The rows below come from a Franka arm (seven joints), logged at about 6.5 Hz.
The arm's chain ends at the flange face. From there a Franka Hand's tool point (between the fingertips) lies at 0.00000 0.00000 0.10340 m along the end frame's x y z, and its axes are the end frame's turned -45 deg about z.
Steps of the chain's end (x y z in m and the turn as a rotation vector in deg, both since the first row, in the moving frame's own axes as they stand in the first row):
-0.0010 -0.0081 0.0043 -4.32 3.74 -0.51
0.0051 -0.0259 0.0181 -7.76 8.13 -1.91
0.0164 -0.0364 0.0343 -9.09 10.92 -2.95
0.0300 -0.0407 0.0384 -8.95 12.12 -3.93
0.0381 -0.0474 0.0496 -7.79 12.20 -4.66
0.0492 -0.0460 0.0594 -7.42 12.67 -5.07
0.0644 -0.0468 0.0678 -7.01 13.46 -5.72
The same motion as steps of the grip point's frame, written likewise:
0.0043 0.0038 0.0038 -5.70 -0.41 -0.51
0.0227 0.0054 0.0161 -11.24 0.26 -1.91
0.0403 0.0111 0.0311 -14.15 1.29 -2.95
0.0549 0.0189 0.0348 -14.90 2.24 -3.93
0.0671 0.0184 0.0463 -14.14 3.12 -4.66
0.0751 0.0273 0.0560 -14.21 3.71 -5.07
0.0880 0.0378 0.0642 -14.47 4.56 -5.72

